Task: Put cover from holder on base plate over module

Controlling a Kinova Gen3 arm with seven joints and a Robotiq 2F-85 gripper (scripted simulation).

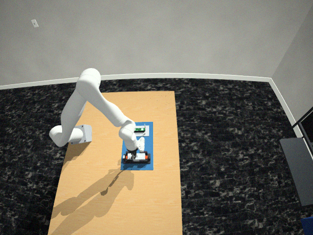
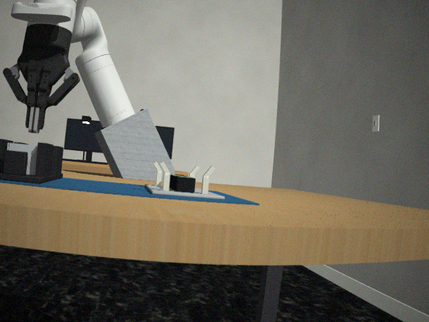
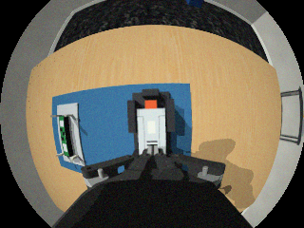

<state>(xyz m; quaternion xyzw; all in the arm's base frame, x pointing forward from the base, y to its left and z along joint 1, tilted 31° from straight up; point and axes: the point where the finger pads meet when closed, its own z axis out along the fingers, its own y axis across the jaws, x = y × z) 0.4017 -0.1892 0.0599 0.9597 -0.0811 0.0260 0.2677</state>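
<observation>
Now: hand 6 cm above the cover.
</observation>
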